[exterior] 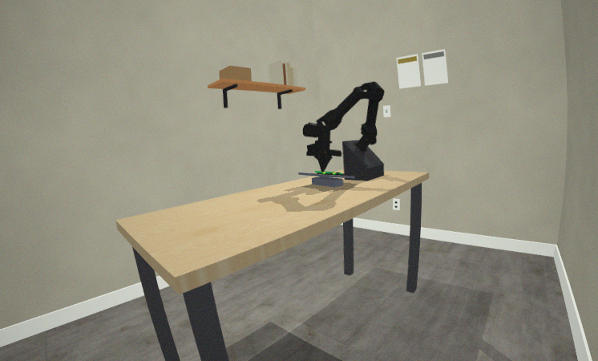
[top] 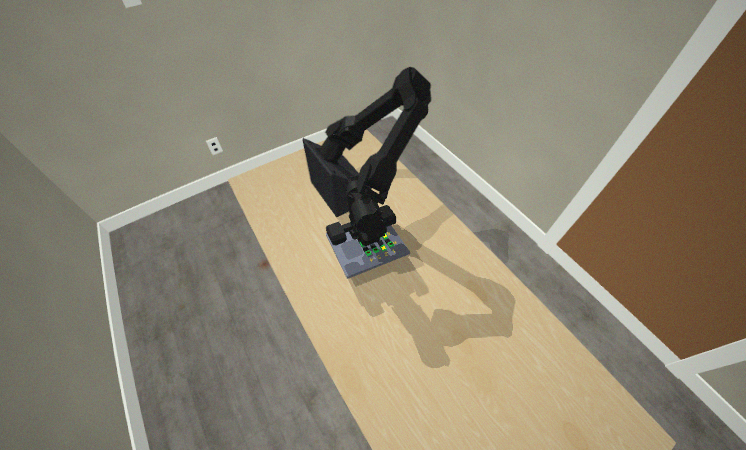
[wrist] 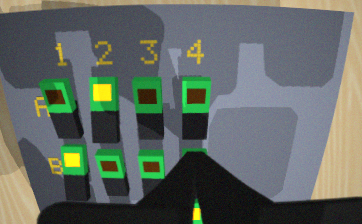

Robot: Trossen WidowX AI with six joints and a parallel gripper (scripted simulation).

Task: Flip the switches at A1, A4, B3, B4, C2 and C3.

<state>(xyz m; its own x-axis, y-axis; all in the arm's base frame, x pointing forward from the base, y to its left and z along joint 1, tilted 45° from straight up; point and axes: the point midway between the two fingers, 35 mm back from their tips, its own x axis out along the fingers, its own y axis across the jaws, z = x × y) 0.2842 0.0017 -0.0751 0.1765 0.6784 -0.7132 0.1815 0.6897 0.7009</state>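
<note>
The switch B4 is 4 cm below my hand and 1 cm behind it. From my hand the other things lie so: switch A3: 4 cm ahead, 3 cm below, 2 cm to the left; switch A4: 3 cm below, 3 cm ahead, 1 cm to the right; switch B3: 4 cm below, 2 cm to the left.
</note>
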